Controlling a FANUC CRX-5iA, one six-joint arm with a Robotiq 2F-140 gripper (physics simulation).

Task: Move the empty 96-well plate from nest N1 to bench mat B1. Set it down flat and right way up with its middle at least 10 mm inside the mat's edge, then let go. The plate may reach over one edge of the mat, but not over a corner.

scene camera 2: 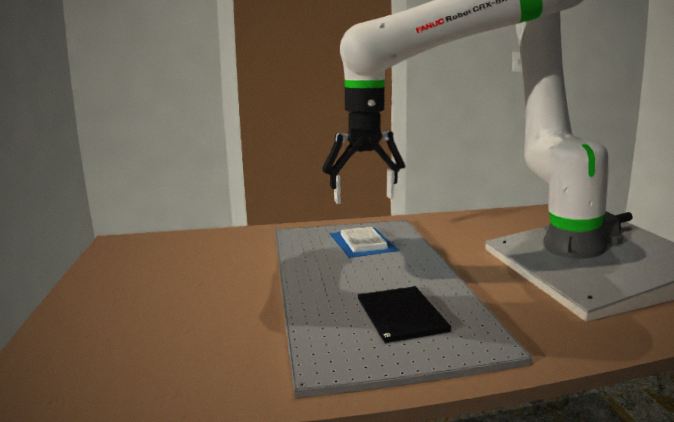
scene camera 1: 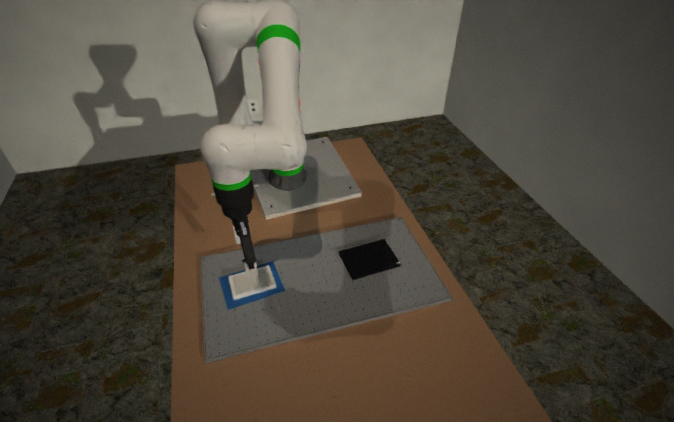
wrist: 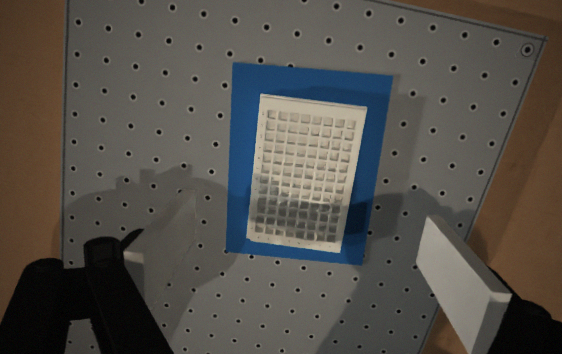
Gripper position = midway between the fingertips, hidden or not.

I see my gripper [scene camera 2: 364, 199], a white 96-well plate [scene camera 1: 242, 286] and a black nest [scene camera 2: 413, 314].
The white 96-well plate shows as well in scene camera 2 [scene camera 2: 365, 239] and in the wrist view [wrist: 306, 152]. My gripper shows as well in scene camera 1 [scene camera 1: 246, 258] and in the wrist view [wrist: 307, 226]. The black nest also shows in scene camera 1 [scene camera 1: 370, 258].
